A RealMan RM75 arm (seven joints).
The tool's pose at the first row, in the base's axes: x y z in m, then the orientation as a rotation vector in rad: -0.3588 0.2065 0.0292 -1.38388 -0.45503 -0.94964
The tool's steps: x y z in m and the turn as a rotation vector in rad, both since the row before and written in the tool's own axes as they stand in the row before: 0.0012 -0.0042 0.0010 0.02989 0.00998 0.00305; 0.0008 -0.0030 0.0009 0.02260 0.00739 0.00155; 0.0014 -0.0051 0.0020 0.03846 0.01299 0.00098; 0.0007 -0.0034 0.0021 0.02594 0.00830 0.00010; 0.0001 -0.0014 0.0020 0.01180 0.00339 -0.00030; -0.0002 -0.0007 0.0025 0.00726 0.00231 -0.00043; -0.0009 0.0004 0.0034 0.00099 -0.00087 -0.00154; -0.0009 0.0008 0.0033 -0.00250 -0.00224 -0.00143; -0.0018 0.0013 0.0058 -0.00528 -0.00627 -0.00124; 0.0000 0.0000 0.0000 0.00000 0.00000 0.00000; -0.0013 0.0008 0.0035 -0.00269 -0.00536 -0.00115; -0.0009 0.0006 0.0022 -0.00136 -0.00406 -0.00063
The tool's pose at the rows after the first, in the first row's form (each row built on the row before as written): -0.3611 0.2075 0.0329 -1.35197 -0.45778 -0.94338; -0.3628 0.2083 0.0355 -1.32785 -0.46045 -0.93909; -0.3656 0.2099 0.0401 -1.28641 -0.46569 -0.93325; -0.3675 0.2117 0.0432 -1.25865 -0.46986 -0.92938; -0.3682 0.2135 0.0447 -1.24618 -0.47226 -0.92765; -0.3684 0.2159 0.0457 -1.23836 -0.47371 -0.92691; -0.3680 0.2194 0.0458 -1.23770 -0.47582 -0.92737; -0.3673 0.2228 0.0456 -1.24092 -0.47750 -0.92813; -0.3663 0.2289 0.0452 -1.24876 -0.48110 -0.92732; -0.3663 0.2289 0.0452 -1.24876 -0.48110 -0.92732; -0.3658 0.2327 0.0447 -1.25380 -0.48499 -0.92607; -0.3655 0.2351 0.0443 -1.25704 -0.48805 -0.92468
